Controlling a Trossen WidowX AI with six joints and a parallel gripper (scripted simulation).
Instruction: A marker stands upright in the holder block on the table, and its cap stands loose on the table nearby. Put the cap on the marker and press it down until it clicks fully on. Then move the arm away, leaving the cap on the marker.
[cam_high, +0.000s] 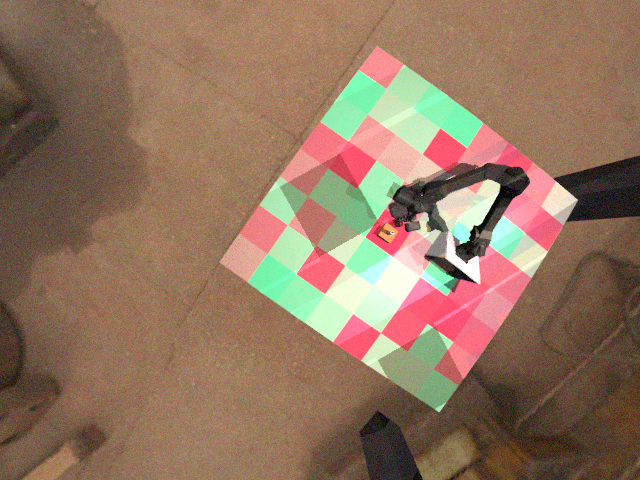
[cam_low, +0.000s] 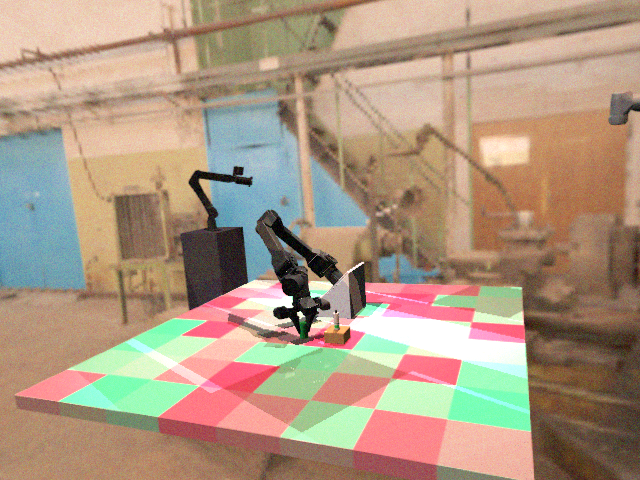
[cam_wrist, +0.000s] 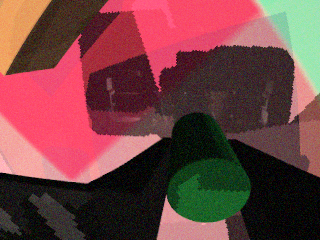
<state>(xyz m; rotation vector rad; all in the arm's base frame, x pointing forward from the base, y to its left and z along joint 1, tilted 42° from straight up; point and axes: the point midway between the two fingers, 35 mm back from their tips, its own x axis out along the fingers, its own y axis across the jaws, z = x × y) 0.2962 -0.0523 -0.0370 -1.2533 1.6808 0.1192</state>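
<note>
The holder block lies 10 mm behind my gripper tip and 120 mm to the left of it. Also, from my gripper tip: green cap: 10 mm above.
</note>
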